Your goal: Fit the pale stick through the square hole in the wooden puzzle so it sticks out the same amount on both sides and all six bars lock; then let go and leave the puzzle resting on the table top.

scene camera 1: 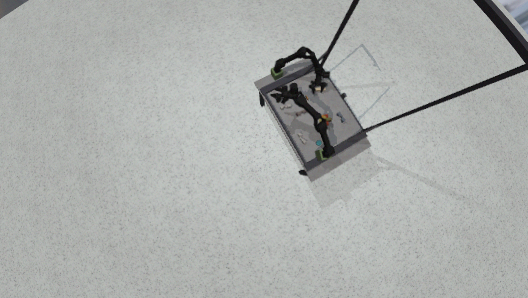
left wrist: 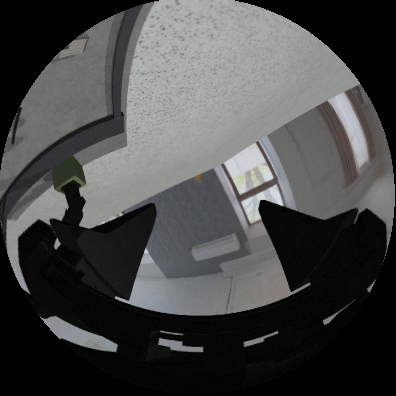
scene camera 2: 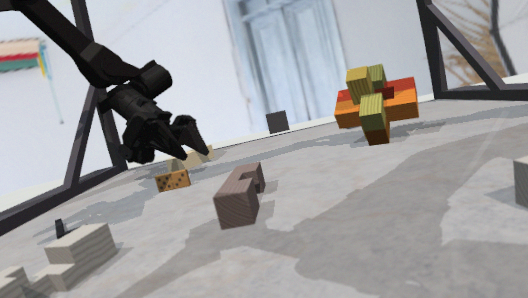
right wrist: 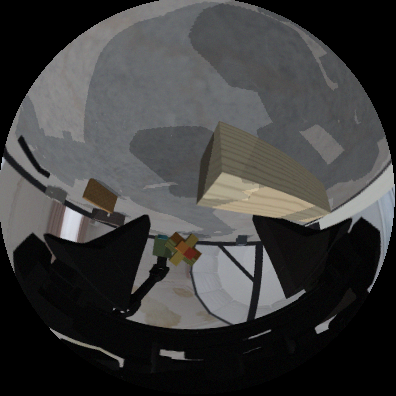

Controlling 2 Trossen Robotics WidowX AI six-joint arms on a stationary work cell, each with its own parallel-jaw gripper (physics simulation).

Scene:
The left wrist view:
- my left gripper: 208,206
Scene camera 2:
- my right gripper: 197,155
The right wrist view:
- my right gripper: 202,218
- pale stick: 238,171, touched by my right gripper

